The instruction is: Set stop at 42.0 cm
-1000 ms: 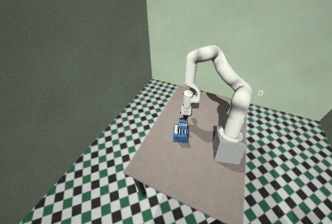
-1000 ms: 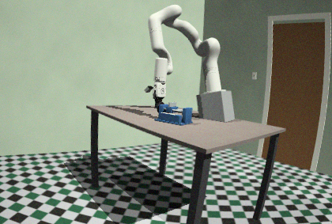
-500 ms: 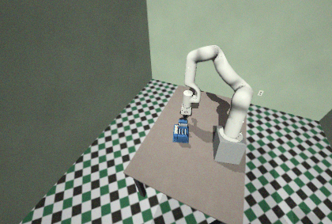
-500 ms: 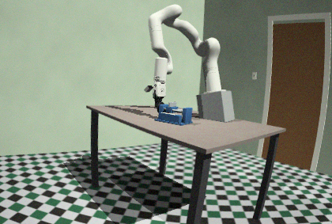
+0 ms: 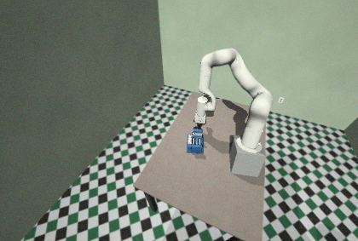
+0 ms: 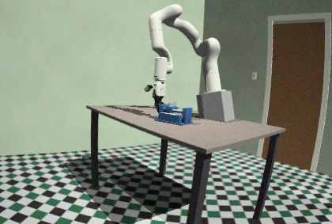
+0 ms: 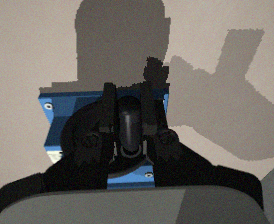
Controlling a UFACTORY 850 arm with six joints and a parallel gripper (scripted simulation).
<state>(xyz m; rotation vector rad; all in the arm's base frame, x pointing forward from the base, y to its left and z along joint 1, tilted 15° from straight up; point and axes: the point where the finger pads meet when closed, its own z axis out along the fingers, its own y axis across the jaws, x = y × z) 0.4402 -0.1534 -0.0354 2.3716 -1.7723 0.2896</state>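
My hand is 13 cm to the right of the stop block, 1 cm past it and 1 cm above it.
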